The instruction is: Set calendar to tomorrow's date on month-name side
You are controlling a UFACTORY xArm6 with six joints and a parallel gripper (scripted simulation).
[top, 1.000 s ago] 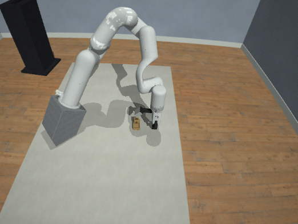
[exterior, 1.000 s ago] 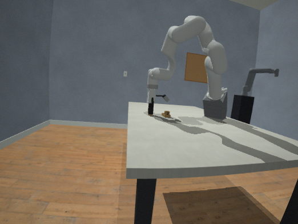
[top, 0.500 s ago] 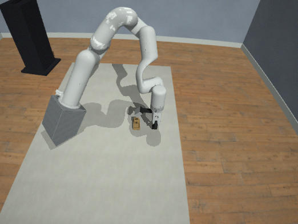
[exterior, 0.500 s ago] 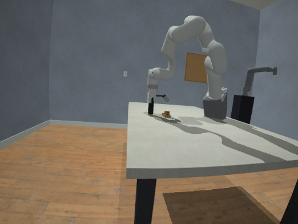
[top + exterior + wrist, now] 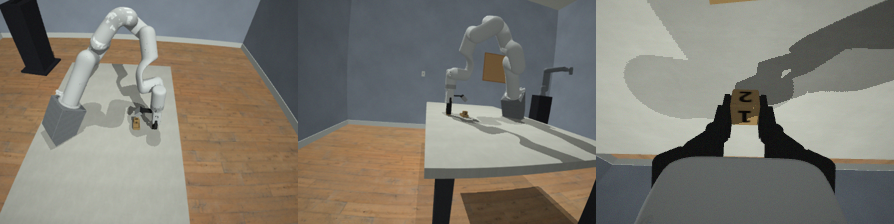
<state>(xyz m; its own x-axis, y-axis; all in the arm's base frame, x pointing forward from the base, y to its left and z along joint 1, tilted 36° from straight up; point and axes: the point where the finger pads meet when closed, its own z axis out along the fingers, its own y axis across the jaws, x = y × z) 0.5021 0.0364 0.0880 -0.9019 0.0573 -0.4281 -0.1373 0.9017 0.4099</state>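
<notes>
Now: hand 1 cm above the wooden digit cube. From my hand the other things lie so: wooden calendar tray (11 cm behind, 2 cm below, 1 cm to the right).
</notes>
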